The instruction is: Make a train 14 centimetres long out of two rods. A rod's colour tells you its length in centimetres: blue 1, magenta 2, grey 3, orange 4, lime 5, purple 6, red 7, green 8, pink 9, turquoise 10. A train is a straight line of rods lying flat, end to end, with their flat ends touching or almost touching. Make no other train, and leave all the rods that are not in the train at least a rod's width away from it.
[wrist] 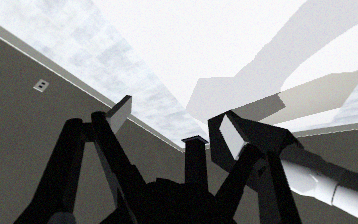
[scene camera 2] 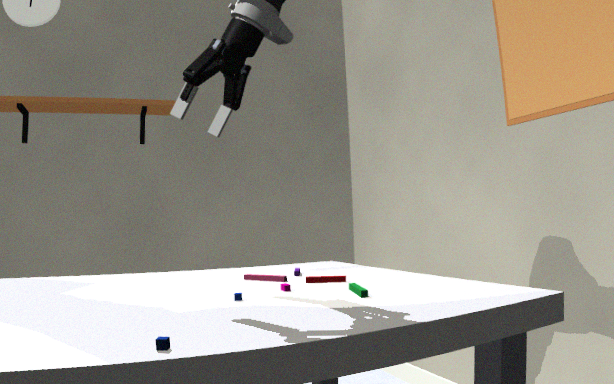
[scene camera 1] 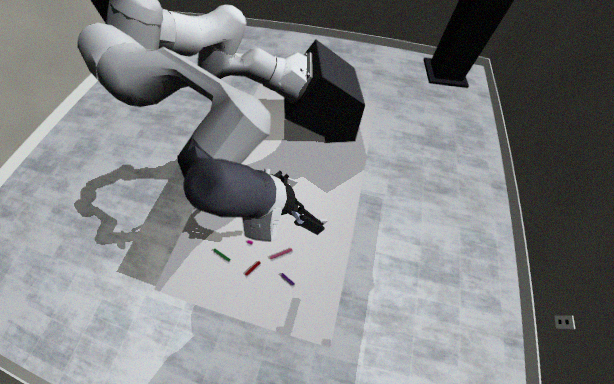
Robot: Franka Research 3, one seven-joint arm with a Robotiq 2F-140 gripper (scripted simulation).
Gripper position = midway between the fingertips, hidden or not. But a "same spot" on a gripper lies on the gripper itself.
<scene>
my gripper: wrist; scene camera 2; scene camera 1 308, 203
same spot on my gripper: (scene camera 2: 208, 58) = (wrist: 292, 196)
</scene>
